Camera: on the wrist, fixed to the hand. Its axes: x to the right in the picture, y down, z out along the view.
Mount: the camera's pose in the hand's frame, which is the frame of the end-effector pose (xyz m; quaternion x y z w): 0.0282 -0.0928 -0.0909 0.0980 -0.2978 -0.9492 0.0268
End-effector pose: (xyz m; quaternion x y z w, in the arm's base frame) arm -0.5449 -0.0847 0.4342 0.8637 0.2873 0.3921 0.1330
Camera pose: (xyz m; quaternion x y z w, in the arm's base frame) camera -0.6349 0.0068 0.4686 -0.1198 0.8264 -0.4011 0.3767
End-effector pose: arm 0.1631 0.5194 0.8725 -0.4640 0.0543 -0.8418 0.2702
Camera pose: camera 0.0399 0.5694 0.8742 0.2882 0.6020 0.1462 0.7302
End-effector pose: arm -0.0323 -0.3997 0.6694 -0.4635 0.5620 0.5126 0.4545
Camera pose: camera 0.0516 -0.4961 0.6328 -0.3487 -0.5100 -0.3347 0.7115
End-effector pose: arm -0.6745 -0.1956 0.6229 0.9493 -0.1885 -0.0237 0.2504
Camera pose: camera -0.6036 -0.0891 0.6587 -0.2219 -0.8192 0.5026 0.1650
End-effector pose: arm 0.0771 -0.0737 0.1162 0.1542 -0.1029 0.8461 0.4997
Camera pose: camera 0.1314 0.0236 0.0437 0.4028 0.0777 -0.4875 0.7708
